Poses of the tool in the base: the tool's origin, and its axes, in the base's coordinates. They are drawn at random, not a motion.
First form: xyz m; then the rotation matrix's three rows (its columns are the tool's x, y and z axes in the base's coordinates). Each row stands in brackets.
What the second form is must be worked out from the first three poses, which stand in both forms.
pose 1, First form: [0.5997, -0.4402, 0.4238], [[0.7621, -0.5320, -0.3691], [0.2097, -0.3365, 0.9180], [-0.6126, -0.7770, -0.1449]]
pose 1, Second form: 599.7, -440.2, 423.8, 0.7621, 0.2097, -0.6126, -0.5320, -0.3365, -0.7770
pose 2, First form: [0.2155, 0.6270, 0.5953], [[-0.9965, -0.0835, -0.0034], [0.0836, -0.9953, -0.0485], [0.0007, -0.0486, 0.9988]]
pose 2, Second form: 215.5, 627.0, 595.3, -0.9965, 0.0836, 0.0007, -0.0835, -0.9953, -0.0486
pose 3, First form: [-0.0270, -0.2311, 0.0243], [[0.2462, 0.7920, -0.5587], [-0.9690, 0.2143, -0.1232], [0.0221, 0.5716, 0.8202]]
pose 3, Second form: -27.0, -231.1, 24.3, 0.2462, -0.9690, 0.0221, 0.7920, 0.2143, 0.5716
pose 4, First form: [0.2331, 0.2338, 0.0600], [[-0.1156, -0.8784, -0.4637], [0.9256, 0.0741, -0.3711], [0.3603, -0.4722, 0.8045]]
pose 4, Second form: 233.1, 233.8, 60.0, -0.1156, 0.9256, 0.3603, -0.8784, 0.0741, -0.4722
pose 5, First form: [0.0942, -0.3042, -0.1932], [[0.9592, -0.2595, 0.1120], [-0.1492, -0.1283, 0.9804], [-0.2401, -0.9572, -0.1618]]
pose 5, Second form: 94.2, -304.2, -193.2, 0.9592, -0.1492, -0.2401, -0.2595, -0.1283, -0.9572
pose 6, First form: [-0.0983, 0.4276, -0.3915], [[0.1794, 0.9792, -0.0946], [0.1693, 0.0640, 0.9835], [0.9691, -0.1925, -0.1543]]
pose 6, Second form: -98.3, 427.6, -391.5, 0.1794, 0.1693, 0.9691, 0.9792, 0.0640, -0.1925
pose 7, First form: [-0.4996, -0.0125, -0.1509], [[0.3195, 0.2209, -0.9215], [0.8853, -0.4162, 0.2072], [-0.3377, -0.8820, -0.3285]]
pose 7, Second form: -499.6, -12.5, -150.9, 0.3195, 0.8853, -0.3377, 0.2209, -0.4162, -0.8820
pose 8, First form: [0.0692, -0.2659, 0.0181], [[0.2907, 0.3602, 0.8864], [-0.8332, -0.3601, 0.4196], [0.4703, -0.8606, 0.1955]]
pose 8, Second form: 69.2, -265.9, 18.1, 0.2907, -0.8332, 0.4703, 0.3602, -0.3601, -0.8606
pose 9, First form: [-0.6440, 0.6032, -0.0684], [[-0.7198, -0.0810, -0.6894], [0.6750, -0.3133, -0.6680], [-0.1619, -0.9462, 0.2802]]
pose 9, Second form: -644.0, 603.2, -68.4, -0.7198, 0.6750, -0.1619, -0.0810, -0.3133, -0.9462
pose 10, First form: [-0.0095, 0.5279, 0.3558], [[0.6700, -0.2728, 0.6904], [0.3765, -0.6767, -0.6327], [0.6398, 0.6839, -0.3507]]
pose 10, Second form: -9.5, 527.9, 355.8, 0.6700, 0.3765, 0.6398, -0.2728, -0.6767, 0.6839
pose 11, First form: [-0.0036, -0.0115, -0.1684], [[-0.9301, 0.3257, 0.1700], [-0.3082, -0.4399, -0.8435], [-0.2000, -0.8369, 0.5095]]
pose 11, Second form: -3.6, -11.5, -168.4, -0.9301, -0.3082, -0.2000, 0.3257, -0.4399, -0.8369
